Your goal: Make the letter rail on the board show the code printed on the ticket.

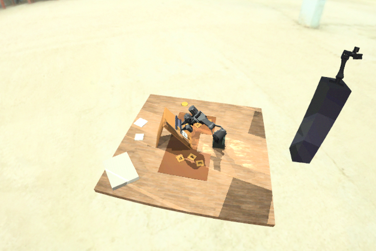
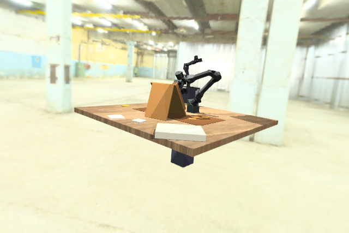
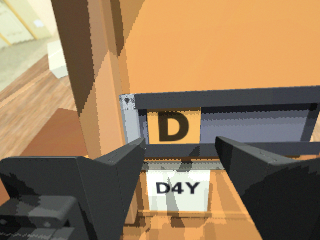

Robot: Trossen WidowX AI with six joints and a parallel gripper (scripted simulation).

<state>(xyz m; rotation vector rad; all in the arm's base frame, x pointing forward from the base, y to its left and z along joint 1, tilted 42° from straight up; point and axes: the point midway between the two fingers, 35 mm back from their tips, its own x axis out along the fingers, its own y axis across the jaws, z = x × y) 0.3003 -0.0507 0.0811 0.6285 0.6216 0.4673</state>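
Now: the yellow letter tile 20 mm below my gripper tip, 20 mm ahead of it and 10 mm to the left of it. From my gripper tip the other things lie so: yellow disc 550 mm to the right, 160 mm below, 80 mm ahead; then white ticket 90 mm below, 30 mm behind, 10 mm to the right; then brown mat 170 mm below, 120 mm behind, 20 mm to the right.
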